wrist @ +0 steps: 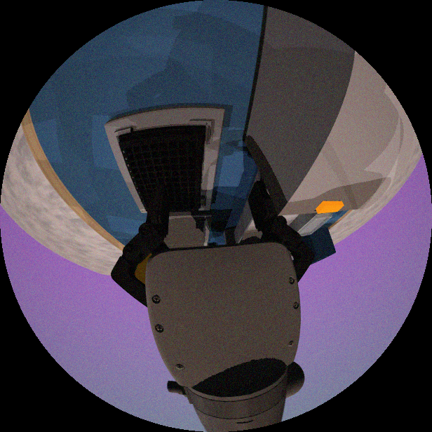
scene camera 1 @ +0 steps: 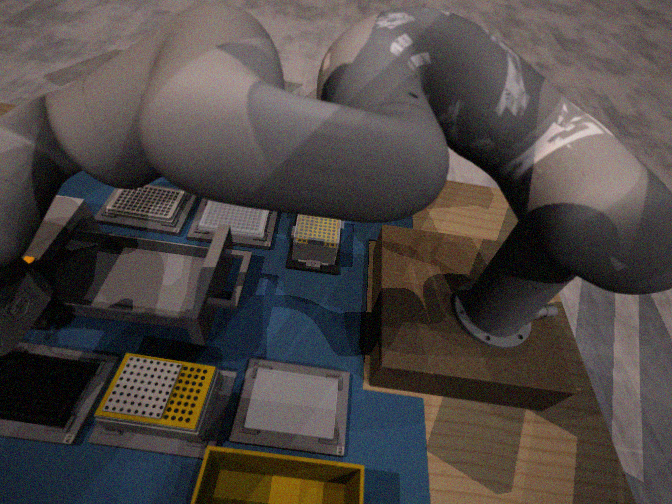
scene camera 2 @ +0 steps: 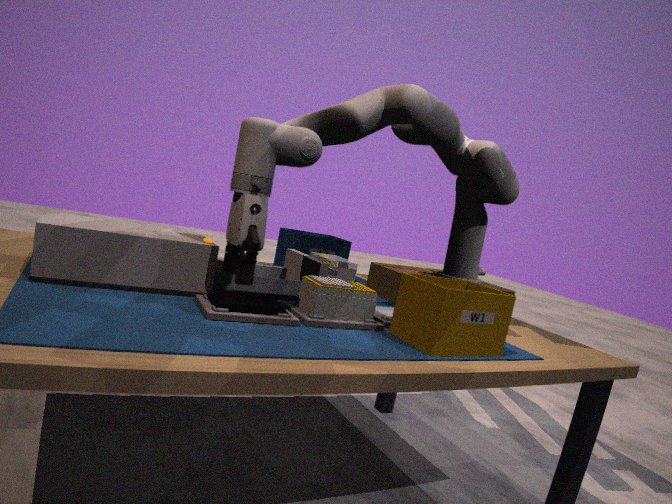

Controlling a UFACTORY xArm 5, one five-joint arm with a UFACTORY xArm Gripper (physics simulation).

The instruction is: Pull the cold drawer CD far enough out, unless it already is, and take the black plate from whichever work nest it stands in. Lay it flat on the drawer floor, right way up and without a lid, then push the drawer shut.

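Note:
The cold drawer (scene camera 1: 151, 279) (scene camera 2: 271, 284) stands pulled out of its grey cabinet (scene camera 2: 119, 260) (wrist: 305, 100), and its visible floor carries no plate. The black plate (scene camera 1: 43, 387) (wrist: 167, 162) lies flat in a grey work nest (scene camera 1: 37, 433) (scene camera 2: 255, 318) beside the drawer, with its wells showing and no lid. My gripper (scene camera 2: 238, 275) (wrist: 210, 190) is open and empty, pointing down low by the plate. In the wrist view one finger overlaps the plate's near part and the other is beside the cabinet front. The fingertips are dark and hard to make out in scene camera 1.
A yellow-and-white rack (scene camera 1: 143, 387) (scene camera 2: 336, 298) stands beside the black plate's nest. Past it are a nest with a pale plate (scene camera 1: 293, 401) and the yellow bin W1 (scene camera 2: 426, 320). Behind the drawer stand two plates (scene camera 1: 145, 203) (scene camera 1: 233, 217) and a small yellow rack (scene camera 1: 317, 230).

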